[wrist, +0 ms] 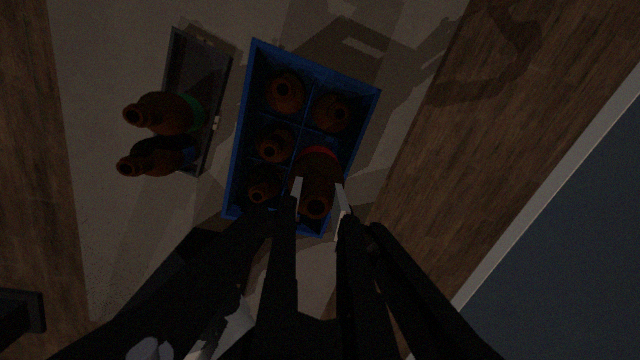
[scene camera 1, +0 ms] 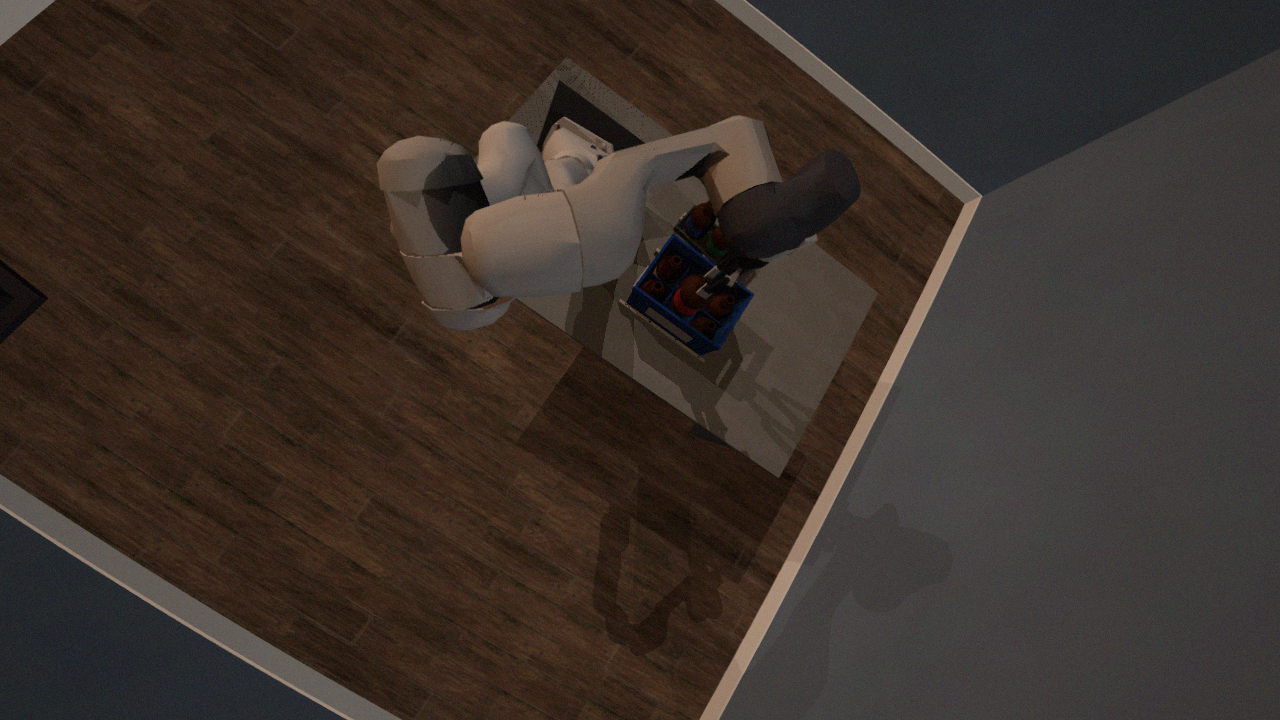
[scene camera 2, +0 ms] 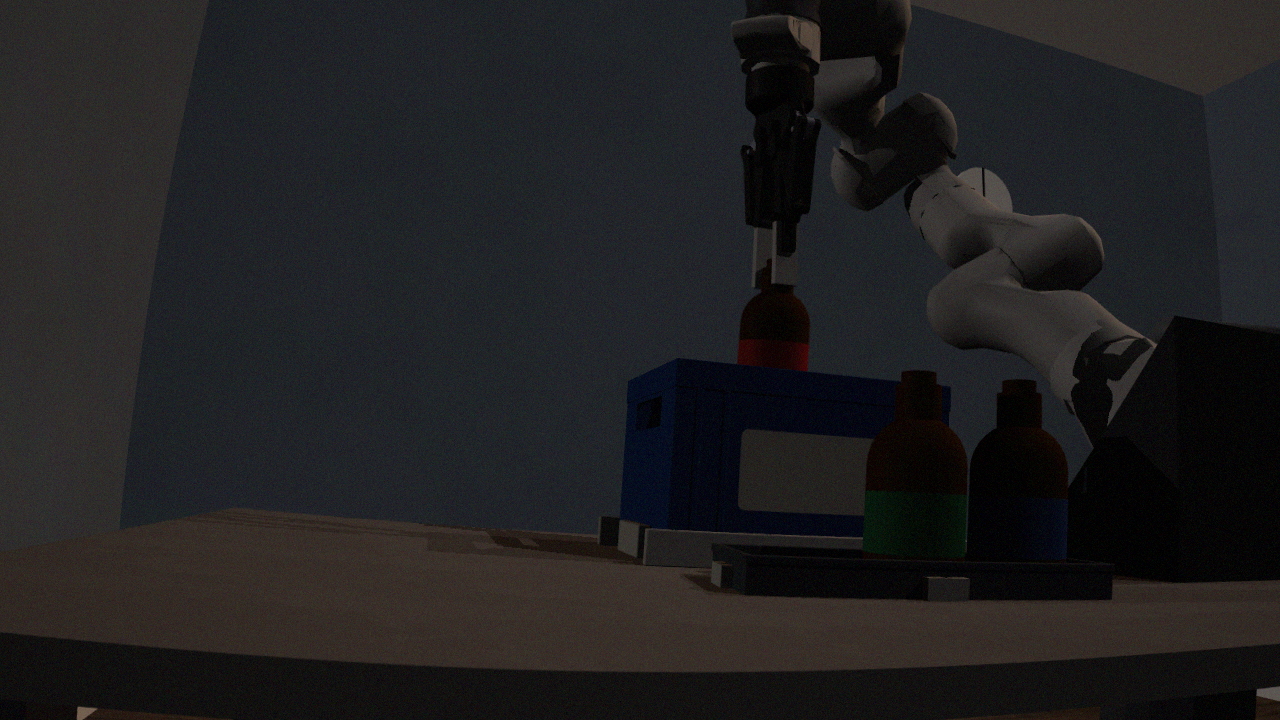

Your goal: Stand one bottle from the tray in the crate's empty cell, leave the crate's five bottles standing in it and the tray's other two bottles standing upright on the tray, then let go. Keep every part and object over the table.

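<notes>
My gripper (scene camera 1: 707, 288) (scene camera 2: 773, 268) (wrist: 316, 191) is shut on the neck of the red-banded brown bottle (scene camera 1: 687, 295) (scene camera 2: 774, 326) (wrist: 317, 175), which is upright. Its lower part is hidden behind the near wall of the blue crate (scene camera 1: 702, 345) (scene camera 2: 707, 447) (wrist: 242, 115). In the wrist view it reaches into the crate's middle cell on the side away from the tray; its base is hidden. Several brown bottles stand in other cells; the held bottle covers part of the crate. The green-banded bottle (scene camera 2: 914, 465) (wrist: 165, 112) and blue-banded bottle (scene camera 2: 1017, 465) (wrist: 160, 160) stand upright on the dark tray (scene camera 2: 832, 577) (wrist: 200, 55).
The tray lies close beside the crate's long side. Pale strips (scene camera 2: 760, 548) run along the crate's foot, and small pale blocks (scene camera 2: 946, 588) touch the tray. The white arm (scene camera 1: 572, 237) (scene camera 2: 1011, 259) reaches over the table (scene camera 1: 805, 358) (scene camera 2: 358, 600) from its base.
</notes>
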